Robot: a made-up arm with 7 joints.
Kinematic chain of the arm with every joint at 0, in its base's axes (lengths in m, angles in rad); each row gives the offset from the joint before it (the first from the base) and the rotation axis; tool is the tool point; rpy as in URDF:
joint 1: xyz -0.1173 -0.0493 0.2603 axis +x
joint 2: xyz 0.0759 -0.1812 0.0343 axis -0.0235 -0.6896 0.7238
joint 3: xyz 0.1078 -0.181 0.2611 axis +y
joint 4: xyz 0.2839 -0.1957 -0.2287 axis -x
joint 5: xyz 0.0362 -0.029 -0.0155 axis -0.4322 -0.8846 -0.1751
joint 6: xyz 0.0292 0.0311 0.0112 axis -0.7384 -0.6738 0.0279
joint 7: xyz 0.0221 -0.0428 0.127 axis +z
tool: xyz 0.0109 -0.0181 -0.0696 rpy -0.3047 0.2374 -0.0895
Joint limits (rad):
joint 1: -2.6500..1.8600
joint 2: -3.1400..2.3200
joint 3: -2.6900..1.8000
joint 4: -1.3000..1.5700
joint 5: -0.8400..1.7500
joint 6: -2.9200..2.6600
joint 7: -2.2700..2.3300
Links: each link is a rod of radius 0.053 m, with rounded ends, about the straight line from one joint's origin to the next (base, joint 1, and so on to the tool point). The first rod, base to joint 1, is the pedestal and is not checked.
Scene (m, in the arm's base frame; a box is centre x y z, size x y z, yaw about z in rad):
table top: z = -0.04
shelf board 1: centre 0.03 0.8 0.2 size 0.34 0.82 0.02 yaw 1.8
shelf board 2: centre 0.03 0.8 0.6 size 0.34 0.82 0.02 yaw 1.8
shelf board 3: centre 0.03 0.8 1 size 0.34 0.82 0.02 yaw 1.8
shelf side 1: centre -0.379 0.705 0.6 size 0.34 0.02 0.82 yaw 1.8
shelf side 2: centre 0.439 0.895 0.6 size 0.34 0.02 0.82 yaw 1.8
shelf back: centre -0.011 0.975 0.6 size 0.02 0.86 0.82 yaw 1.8
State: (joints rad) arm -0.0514 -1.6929 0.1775 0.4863 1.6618 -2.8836 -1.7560
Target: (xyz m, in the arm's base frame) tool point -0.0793 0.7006 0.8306
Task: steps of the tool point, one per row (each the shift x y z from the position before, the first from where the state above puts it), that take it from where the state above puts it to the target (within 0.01 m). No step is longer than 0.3 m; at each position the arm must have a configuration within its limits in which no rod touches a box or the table.
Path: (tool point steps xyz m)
1: 0.0977 -0.0580 0.1215
2: 0.1129 -0.0104 0.1550
3: 0.1226 0.0525 0.1657
4: 0.1262 0.1192 0.1481
5: 0.2420 0.1212 0.0789
6: 0.1777 0.2296 0.0366
7: 0.0710 0.2863 -0.0097
8: -0.0483 0.2805 -0.0423
9: -0.1478 0.2194 -0.0486
10: -0.2013 0.1254 -0.0260
11: -0.1963 0.0284 0.0156

